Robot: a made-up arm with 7 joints.
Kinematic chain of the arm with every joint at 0, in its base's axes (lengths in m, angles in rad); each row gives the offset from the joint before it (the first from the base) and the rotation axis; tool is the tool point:
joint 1: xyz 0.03 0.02 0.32 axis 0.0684 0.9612 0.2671
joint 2: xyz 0 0.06 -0.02 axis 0.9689 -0.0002 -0.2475
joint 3: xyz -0.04 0 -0.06 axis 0.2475 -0.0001 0.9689
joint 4: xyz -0.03 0.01 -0.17 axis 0.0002 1 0
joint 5: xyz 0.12 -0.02 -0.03 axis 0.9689 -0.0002 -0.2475
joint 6: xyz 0.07 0.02 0.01 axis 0.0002 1 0
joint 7: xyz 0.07 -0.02 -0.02 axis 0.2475 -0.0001 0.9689
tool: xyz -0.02 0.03 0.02
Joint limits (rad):
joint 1: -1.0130..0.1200
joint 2: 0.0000..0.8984
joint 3: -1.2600..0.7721
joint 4: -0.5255..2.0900
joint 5: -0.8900..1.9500
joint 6: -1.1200..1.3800
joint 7: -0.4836..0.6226
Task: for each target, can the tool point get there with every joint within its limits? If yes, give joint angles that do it. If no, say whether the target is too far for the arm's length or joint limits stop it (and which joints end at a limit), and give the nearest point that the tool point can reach.
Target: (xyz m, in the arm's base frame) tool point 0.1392 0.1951 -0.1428
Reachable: yes | joints -0.5473 0.2800 -0.4050 1.8533 1.3526 0.7519 0.2258
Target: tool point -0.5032 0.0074 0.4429
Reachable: no: joint limits stop it (at a limit: joint 1, joint 3, joint 4, joint 6, joint 7) | nearest point -0.0878 -0.0741 0.1768 | short by 0.500 m
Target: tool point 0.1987 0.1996 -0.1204
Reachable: yes | joints -0.3744 0.2956 -0.1498 1.0971 -0.1123 0.7539 -0.2421
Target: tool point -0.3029 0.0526 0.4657
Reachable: no: joint limits stop it (at a limit: joint 1, joint 2, joint 3, joint 4, joint 6, joint 7) | nearest point -0.0480 -0.0976 0.2448 | short by 0.369 m
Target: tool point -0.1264 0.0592 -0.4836
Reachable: no: too far | nearest point -0.0692 0.0670 -0.1916 | short by 0.298 m
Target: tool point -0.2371 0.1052 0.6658
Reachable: no: joint limits stop it (at a limit: joint 1, joint 2, joint 3, joint 4, joint 7) | nearest point 0.1015 0.2036 0.4330 | short by 0.423 m
